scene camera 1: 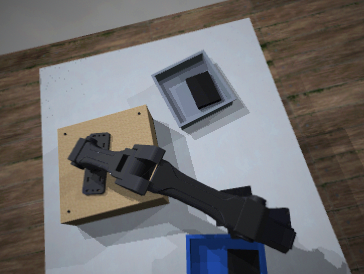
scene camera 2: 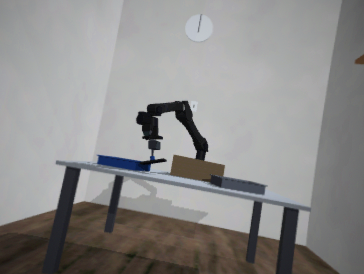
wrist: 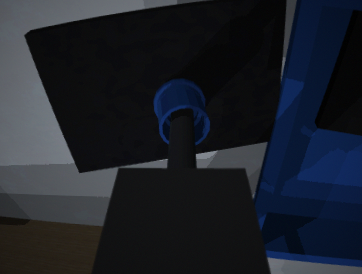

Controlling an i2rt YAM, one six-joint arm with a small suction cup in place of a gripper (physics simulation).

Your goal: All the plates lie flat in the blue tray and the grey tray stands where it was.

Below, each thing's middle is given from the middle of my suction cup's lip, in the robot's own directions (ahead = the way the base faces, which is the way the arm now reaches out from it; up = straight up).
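So you can picture it, my suction cup is 50 mm above the blue tray [scene camera 1: 203, 246], 180 mm to the left of it and 40 mm past it. There's a grey tray [scene camera 1: 171, 81] as well, and from my suction cup that one's 50 mm below, 450 mm to the left and 130 mm behind.
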